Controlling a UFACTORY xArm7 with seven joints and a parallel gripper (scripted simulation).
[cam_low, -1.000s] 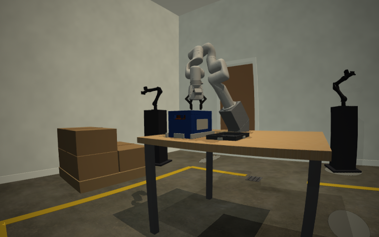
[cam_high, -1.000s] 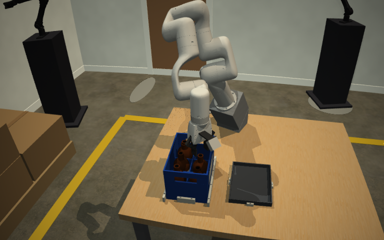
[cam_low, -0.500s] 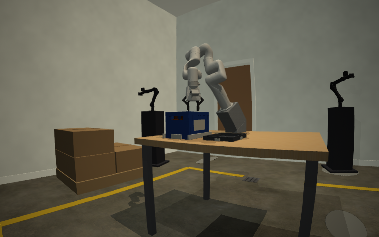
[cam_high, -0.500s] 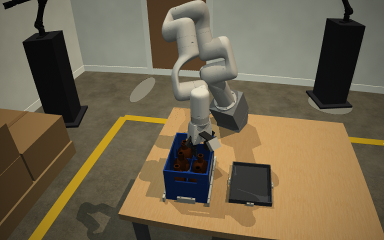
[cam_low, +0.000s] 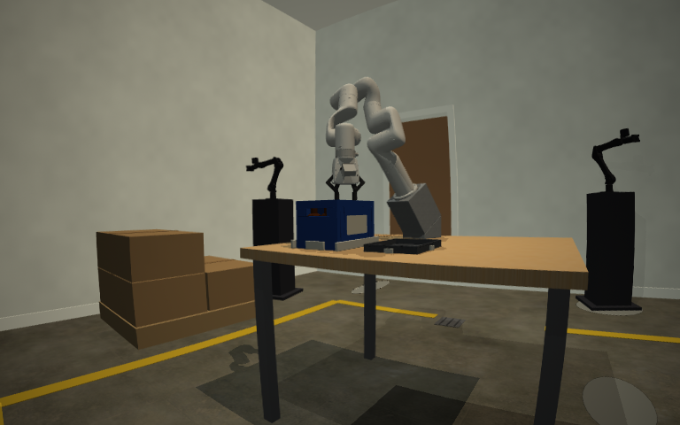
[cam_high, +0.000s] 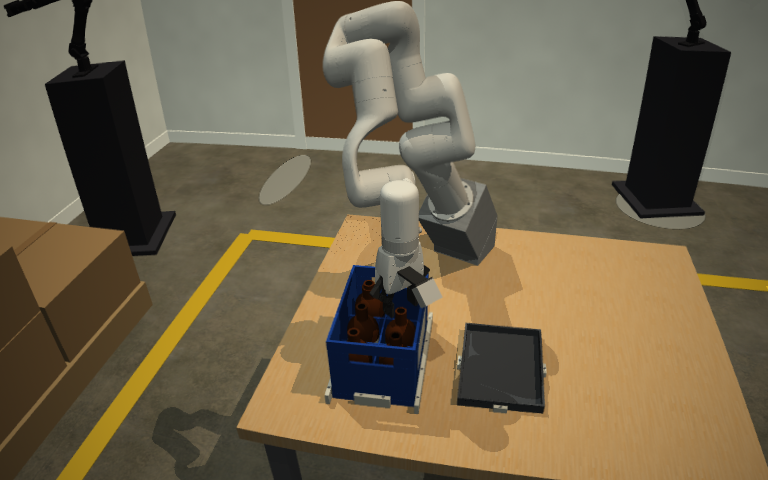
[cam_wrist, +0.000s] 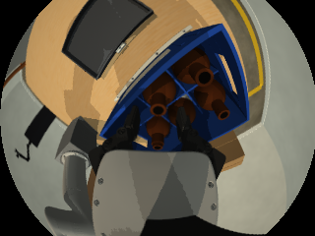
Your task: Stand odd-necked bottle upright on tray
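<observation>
The blue crate is 100 mm below my hand, 40 mm to the right of it and 10 mm behind it. Also, from my hand: brown bottle: 110 mm behind, 100 mm below, 70 mm to the right; then glass bottle: 100 mm below, 90 mm to the right, 20 mm behind; then dark tray: 230 mm to the left, 170 mm below, 40 mm ahead.
</observation>
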